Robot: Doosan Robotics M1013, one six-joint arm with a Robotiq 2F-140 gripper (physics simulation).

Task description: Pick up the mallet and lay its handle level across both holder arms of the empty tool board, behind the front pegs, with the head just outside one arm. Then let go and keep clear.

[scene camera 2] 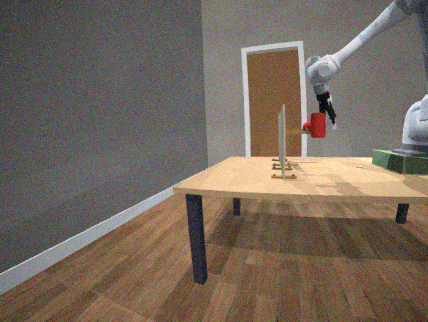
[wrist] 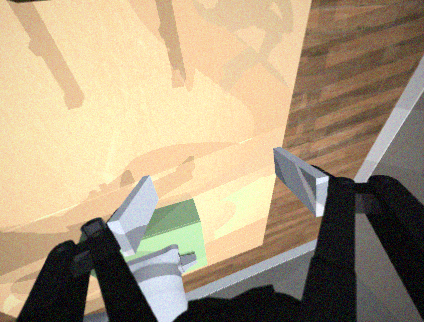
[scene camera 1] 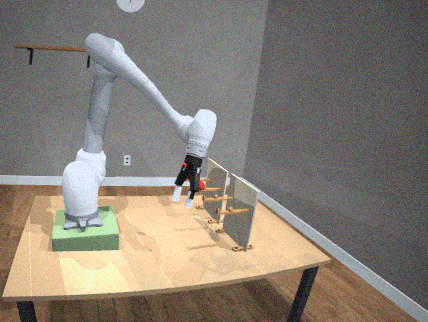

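Where they show: gripper, fingertip midpoint: [scene camera 2: 329, 127] [wrist: 213, 174] [scene camera 1: 180, 203]; arm's base, link origin: [scene camera 2: 416, 155] [wrist: 153, 266] [scene camera 1: 82, 219].
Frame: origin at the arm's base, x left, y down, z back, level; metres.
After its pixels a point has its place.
The red mallet [scene camera 1: 201, 185] {x 0.020, y -0.158, z -0.601 m} [scene camera 2: 318, 125] {x 0.297, y -0.147, z -0.615 m} is up at the arms of the far tool board [scene camera 1: 216, 182] {x 0.109, y -0.139, z -0.732 m}; in scene camera 1 the fingers hide most of it. How it rests there cannot be made out. The near tool board [scene camera 1: 243, 215] [scene camera 2: 282, 142] stands upright, and its two wooden arms with pegs are bare. My gripper [scene camera 1: 183, 197] {x -0.184, y -0.153, z -0.420 m} [scene camera 2: 329, 120] {x -0.184, y -0.153, z -0.420 m} [wrist: 213, 174] {x -0.184, y -0.153, z -0.420 m} is open and empty, pointing down. It overlaps the mallet in both scene views, on the robot-base side of the boards. The mallet does not show in the wrist view.
The boards stand on wooden feet on the table [scene camera 1: 165, 272] {x -0.362, y 0.073, z -0.312 m} [scene camera 2: 225, 180] {x 0.285, y 0.073, z -0.983 m}. The green base block [scene camera 1: 85, 242] {x -0.163, y 0.028, z -0.004 m} [scene camera 2: 395, 161] {x 0.069, y 0.022, z -0.162 m} [wrist: 175, 240] {x -0.091, y -0.010, z -0.106 m} carries the robot at the other side. Shadows of arms cross the table in the wrist view. A grey wall [scene camera 1: 350, 125] is beyond the boards.
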